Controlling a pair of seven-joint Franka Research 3 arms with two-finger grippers.
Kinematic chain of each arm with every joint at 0, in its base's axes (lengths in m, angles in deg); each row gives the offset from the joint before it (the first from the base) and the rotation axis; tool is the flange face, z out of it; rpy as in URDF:
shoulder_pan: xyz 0 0 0.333 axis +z
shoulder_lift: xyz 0 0 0 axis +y
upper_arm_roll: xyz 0 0 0.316 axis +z
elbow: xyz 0.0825 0 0 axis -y
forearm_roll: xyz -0.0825 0 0.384 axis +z
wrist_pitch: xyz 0 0 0 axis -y
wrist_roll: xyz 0.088 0 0 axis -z
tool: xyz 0 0 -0.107 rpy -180 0 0
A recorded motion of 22 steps. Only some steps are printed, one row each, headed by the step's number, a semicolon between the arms.
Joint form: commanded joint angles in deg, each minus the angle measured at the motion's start. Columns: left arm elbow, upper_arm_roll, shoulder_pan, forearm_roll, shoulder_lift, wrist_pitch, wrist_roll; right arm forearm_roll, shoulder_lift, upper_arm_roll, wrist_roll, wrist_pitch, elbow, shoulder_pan.
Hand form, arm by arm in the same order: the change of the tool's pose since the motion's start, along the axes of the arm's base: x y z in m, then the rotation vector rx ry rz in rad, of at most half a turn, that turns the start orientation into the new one. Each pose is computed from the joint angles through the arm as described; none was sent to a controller.
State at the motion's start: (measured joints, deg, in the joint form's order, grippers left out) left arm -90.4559 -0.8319 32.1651 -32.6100 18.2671 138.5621 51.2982; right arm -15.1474 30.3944 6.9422 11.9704 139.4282 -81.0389 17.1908
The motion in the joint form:
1: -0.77 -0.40 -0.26 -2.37 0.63 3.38 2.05; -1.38 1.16 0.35 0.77 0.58 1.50 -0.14
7: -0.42 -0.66 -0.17 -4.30 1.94 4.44 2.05; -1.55 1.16 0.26 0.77 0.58 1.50 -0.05
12: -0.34 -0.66 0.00 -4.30 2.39 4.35 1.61; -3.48 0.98 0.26 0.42 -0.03 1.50 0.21
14: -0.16 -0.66 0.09 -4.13 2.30 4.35 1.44; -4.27 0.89 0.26 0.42 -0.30 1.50 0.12
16: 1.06 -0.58 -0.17 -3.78 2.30 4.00 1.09; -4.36 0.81 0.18 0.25 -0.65 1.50 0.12
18: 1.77 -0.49 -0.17 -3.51 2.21 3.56 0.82; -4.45 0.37 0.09 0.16 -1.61 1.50 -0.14
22: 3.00 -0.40 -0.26 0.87 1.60 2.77 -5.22; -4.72 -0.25 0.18 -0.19 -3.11 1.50 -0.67
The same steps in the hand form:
1: 0.0040 -0.0009 -0.0083 0.0099 -0.0375 0.0067; 0.0050 0.0031 -0.0001 -0.0016 -0.0207 0.0001
7: 0.0083 0.0018 -0.0193 -0.0163 -0.0509 0.0268; 0.0049 0.0033 -0.0002 -0.0049 -0.0221 0.0014
12: 0.0084 0.0042 -0.0243 -0.0256 -0.0442 0.0348; 0.0029 0.0058 0.0009 -0.0406 -0.0298 0.0212
14: 0.0079 0.0051 -0.0215 -0.0228 -0.0469 0.0374; 0.0031 0.0043 0.0015 -0.0541 -0.0327 0.0235
16: 0.0111 0.0038 -0.0111 -0.0146 -0.0584 0.0329; 0.0031 0.0032 0.0017 -0.0602 -0.0298 0.0240
18: 0.0115 0.0044 -0.0043 -0.0110 -0.0633 0.0319; 0.0033 -0.0020 0.0053 -0.0691 -0.0237 0.0161
22: 0.0116 0.0029 0.0131 -0.0095 -0.0450 0.0778; 0.0034 -0.0094 0.0102 -0.0848 -0.0134 0.0088

